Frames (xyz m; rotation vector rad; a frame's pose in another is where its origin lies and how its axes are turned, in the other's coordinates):
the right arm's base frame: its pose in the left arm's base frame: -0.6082 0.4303 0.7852 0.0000 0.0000 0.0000
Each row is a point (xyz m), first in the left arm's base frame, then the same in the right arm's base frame.
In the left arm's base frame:
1: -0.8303 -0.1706 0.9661
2: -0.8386 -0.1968 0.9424
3: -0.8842 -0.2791 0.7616
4: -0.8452 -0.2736 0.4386
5: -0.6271 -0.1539 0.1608
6: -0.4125 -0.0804 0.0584
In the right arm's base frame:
1: -0.2221 -0.6009 0.1809
2: -0.2304 -0.6271 0.1572
3: -0.2760 -0.7094 -0.0236
4: -0.2370 -0.7039 -0.3466
5: -0.0189 -0.5842 -0.6244
6: 0.1957 -0.5107 -0.7268

